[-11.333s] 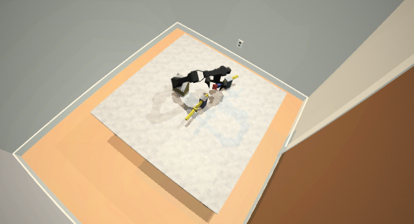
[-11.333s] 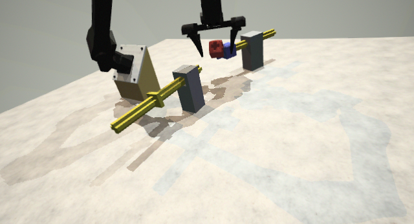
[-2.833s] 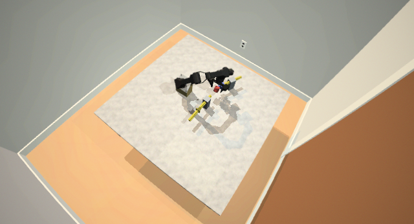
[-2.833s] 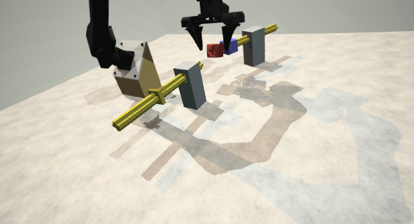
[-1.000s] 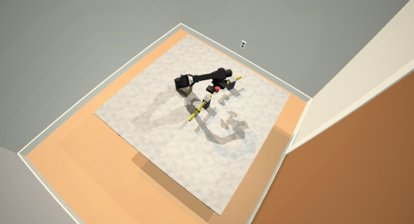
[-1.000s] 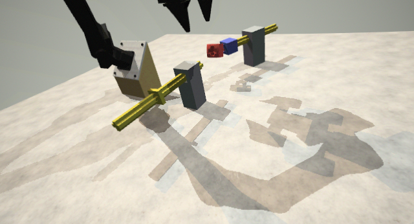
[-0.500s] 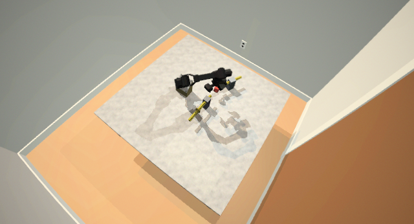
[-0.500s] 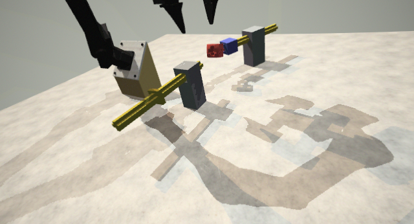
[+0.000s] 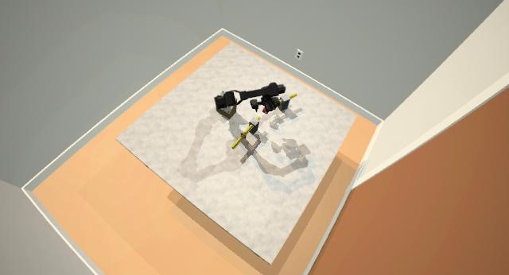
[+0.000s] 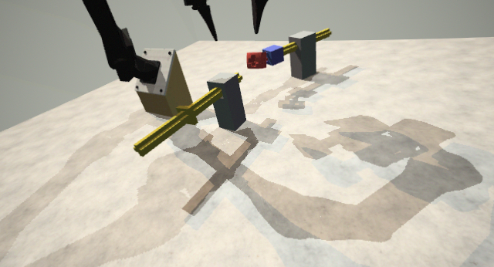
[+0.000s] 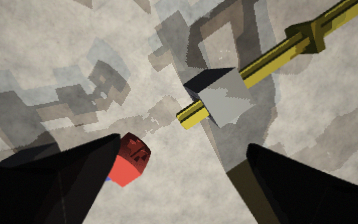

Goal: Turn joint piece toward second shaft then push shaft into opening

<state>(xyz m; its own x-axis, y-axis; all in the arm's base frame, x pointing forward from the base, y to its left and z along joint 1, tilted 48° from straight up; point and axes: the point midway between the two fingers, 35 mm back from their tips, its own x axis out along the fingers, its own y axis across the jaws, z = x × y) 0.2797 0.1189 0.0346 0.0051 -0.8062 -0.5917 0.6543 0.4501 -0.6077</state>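
The red joint piece lies 10 mm behind my gripper tip, 90 mm to the left of it and 80 mm below it.
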